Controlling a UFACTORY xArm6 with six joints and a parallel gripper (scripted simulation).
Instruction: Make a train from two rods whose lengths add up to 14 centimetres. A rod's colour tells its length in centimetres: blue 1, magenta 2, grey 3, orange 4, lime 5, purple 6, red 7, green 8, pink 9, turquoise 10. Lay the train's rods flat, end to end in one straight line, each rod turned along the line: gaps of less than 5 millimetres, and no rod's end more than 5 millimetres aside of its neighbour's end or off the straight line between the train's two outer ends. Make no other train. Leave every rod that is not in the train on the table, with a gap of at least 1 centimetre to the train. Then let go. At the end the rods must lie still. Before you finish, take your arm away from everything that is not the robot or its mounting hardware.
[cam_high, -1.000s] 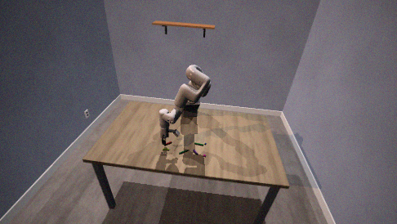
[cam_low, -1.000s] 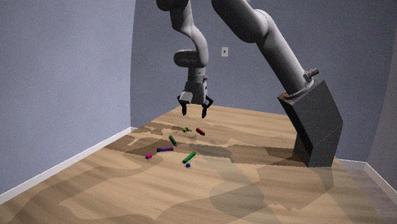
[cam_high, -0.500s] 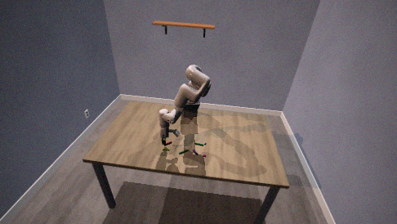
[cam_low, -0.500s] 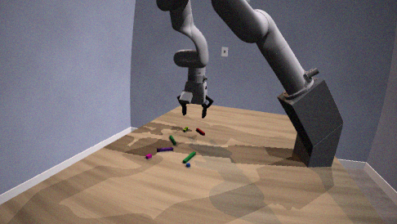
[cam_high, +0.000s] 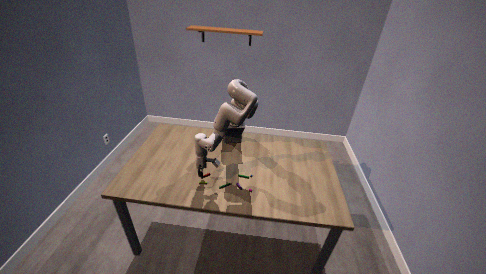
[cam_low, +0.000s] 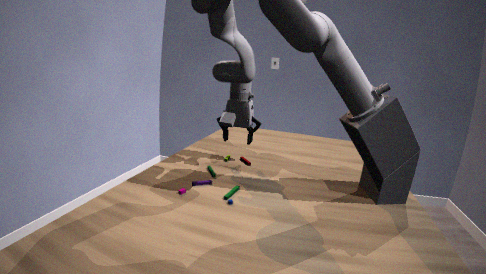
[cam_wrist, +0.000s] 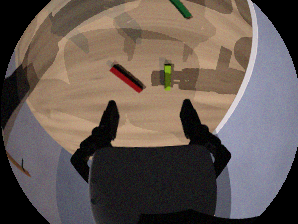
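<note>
The purple rod is 4 cm behind my hand, 26 cm to the left of it and 8 cm below it. From my hand the other things lie so: magenta rod: 3 cm behind, 34 cm to the left, 8 cm below; then lime rod: 3 cm ahead, 2 cm to the left, 8 cm below; then red rod: 4 cm behind, 8 cm below.
</note>
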